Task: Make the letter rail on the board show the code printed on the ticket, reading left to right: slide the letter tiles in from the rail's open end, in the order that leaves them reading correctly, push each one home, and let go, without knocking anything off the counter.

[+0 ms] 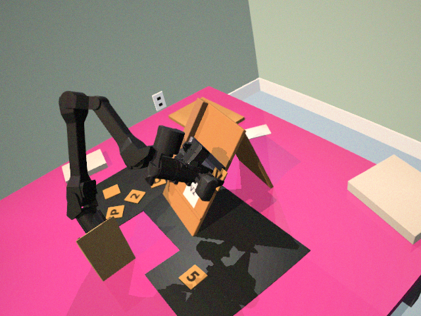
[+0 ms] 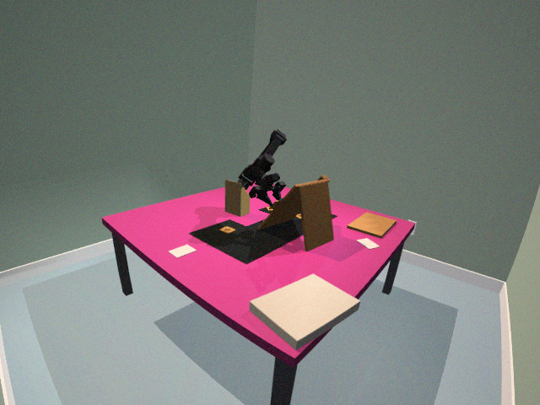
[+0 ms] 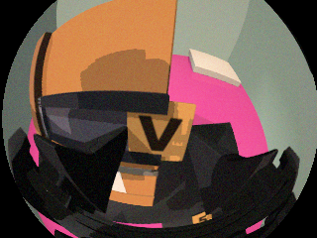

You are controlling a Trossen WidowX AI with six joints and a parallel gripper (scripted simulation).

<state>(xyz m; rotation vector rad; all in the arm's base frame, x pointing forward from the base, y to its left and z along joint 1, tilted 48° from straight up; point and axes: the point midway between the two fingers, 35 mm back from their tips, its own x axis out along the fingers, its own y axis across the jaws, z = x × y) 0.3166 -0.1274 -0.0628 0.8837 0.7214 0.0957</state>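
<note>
My gripper tip is 10 cm to the right of the white ticket, 8 cm above it and 4 cm past it. Round my gripper tip: white block (65 cm to the left, 20 cm behind, 15 cm below); orange flat panel (50 cm to the left, 33 cm ahead, 16 cm below); black mat (16 cm below, 14 cm behind, 12 cm to the left).
</note>
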